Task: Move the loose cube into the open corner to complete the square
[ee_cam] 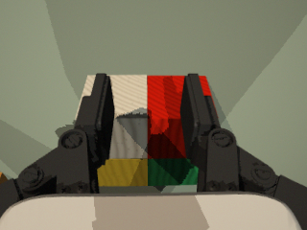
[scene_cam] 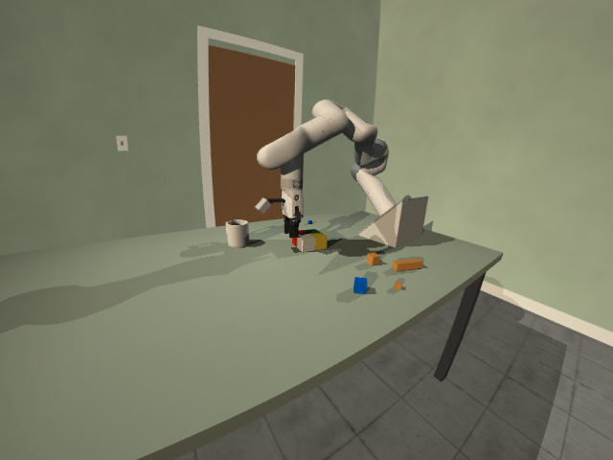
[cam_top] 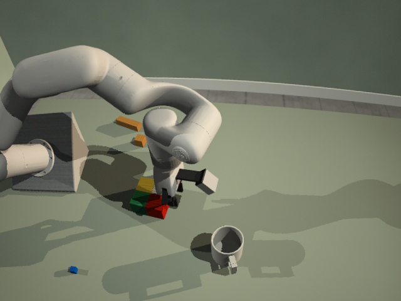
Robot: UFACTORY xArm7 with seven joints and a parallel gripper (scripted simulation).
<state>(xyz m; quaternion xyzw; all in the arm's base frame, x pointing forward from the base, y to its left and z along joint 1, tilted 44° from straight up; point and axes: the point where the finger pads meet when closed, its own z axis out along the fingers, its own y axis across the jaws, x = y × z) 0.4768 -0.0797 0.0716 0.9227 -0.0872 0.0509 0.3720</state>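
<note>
Right now the beige cube is 4 cm behind my hand, 3 cm to the left of it and 5 cm below it. The rest, counted from my hand: long orange block (22 cm behind, 35 cm to the left, 6 cm below); red cube (5 cm behind, 1 cm to the right, 5 cm below); yellow cube (9 cm behind, 4 cm to the left, 5 cm below).
</note>
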